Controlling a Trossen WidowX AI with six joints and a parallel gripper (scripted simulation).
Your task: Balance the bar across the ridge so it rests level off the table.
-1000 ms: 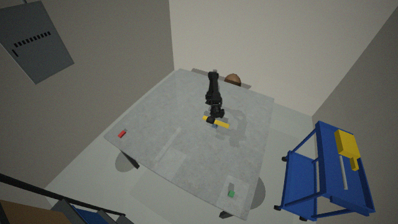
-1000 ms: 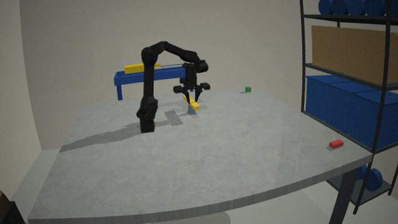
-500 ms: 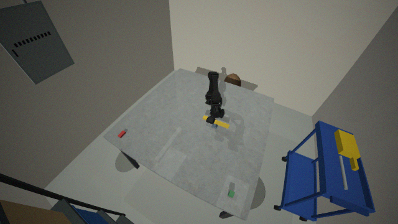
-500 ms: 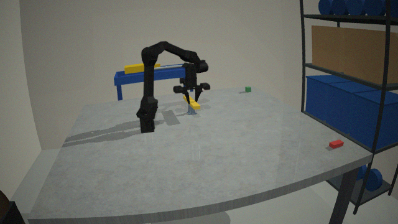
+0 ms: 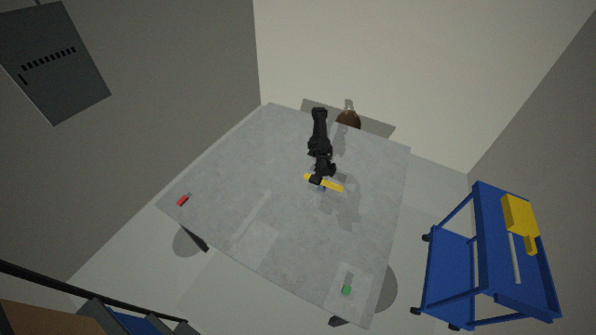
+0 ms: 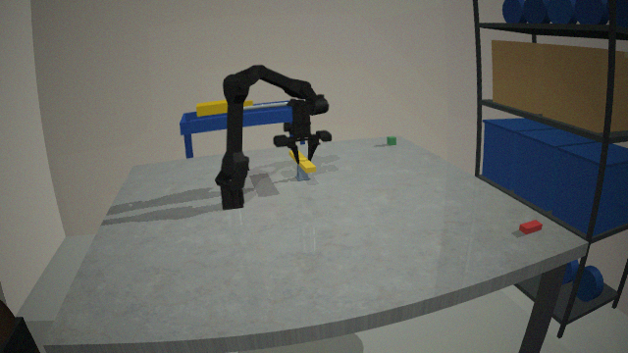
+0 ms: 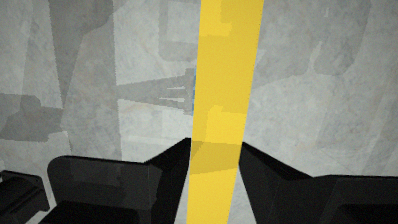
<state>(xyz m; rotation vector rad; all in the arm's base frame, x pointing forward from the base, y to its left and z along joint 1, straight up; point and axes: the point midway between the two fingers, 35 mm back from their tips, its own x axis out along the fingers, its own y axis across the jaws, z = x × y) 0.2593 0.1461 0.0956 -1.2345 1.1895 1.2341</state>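
Now: the yellow bar 30 mm to the left of my gripper tip. The rest, counted from my gripper tip: red block 650 mm to the right, 480 mm ahead, 50 mm below; then green block 480 mm ahead, 350 mm to the left, 40 mm below.
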